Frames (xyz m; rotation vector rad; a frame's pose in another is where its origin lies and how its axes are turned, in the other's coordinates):
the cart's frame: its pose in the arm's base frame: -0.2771 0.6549 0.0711 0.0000 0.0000 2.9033
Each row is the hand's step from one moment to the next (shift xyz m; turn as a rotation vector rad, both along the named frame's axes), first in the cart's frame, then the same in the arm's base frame.
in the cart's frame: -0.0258 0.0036 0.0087 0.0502 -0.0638 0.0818
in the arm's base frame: 0.0242 -0.0096 0.0087 -0.0337 0.0738 0.0818
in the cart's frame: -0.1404 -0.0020 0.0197 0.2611 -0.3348 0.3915
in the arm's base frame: 0.1369 -0.0312 0.0197 -0.1747 0.3870 0.3915
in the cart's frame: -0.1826 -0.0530 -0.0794 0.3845 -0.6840 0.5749
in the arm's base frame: 0.1900 0.0084 -0.0794 -0.2122 0.7554 0.5749
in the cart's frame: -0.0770 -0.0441 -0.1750 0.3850 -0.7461 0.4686
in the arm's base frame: 0.0852 0.0247 -0.1750 -0.1980 0.8159 0.4686
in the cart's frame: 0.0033 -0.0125 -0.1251 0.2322 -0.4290 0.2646
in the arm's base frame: -0.0003 0.0129 -0.1251 -0.1244 0.4717 0.2646
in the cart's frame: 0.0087 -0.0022 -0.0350 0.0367 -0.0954 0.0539
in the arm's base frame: -0.0079 0.0042 -0.0350 -0.0131 0.1014 0.0539
